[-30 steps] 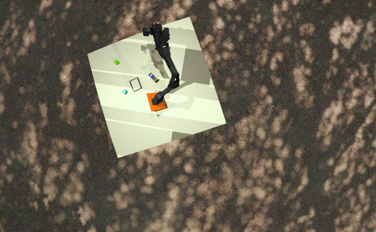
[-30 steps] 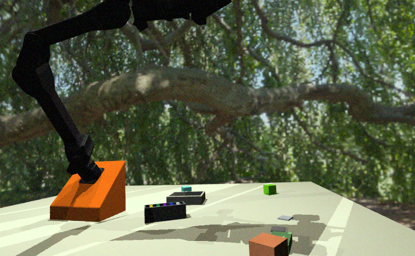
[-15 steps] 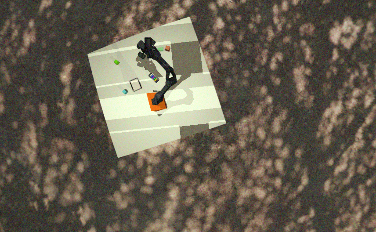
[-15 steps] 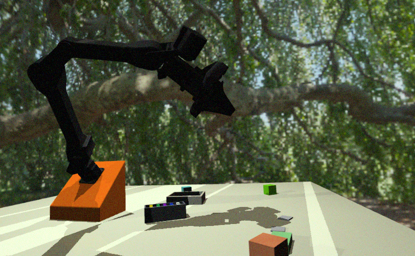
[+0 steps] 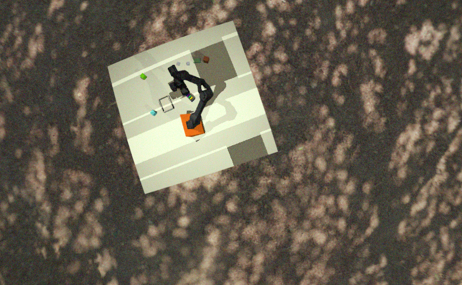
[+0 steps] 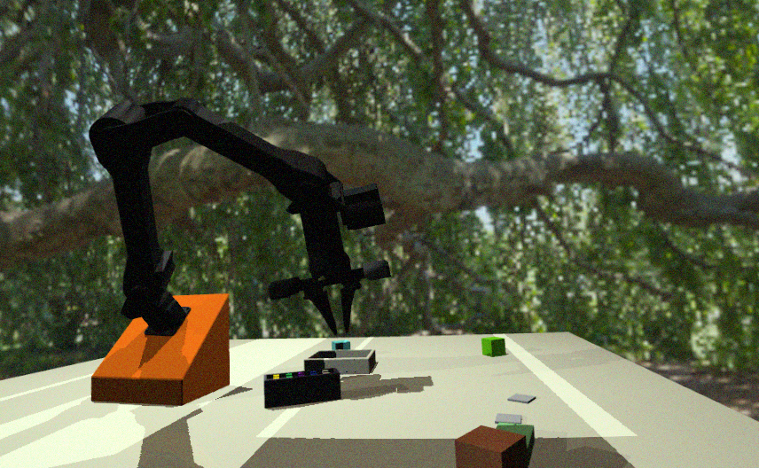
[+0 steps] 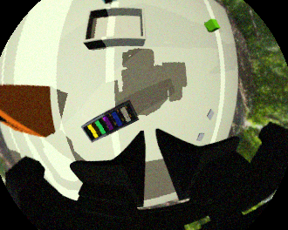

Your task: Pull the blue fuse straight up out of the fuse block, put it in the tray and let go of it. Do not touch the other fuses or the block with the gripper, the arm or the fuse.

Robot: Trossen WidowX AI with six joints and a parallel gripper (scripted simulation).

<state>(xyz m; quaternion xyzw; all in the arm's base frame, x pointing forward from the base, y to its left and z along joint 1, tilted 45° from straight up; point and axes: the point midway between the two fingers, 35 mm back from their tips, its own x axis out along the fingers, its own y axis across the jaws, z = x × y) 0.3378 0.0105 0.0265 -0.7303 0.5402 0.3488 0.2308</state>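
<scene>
The blue fuse lies 5 cm behind my gripper tip and 8 cm below it. Round my gripper tip: purple fuse (6 cm behind, 1 cm to the right, 8 cm below); then yellow fuse (10 cm behind, 3 cm to the right, 8 cm below); then green fuse (8 cm behind, 2 cm to the right, 8 cm below).
</scene>
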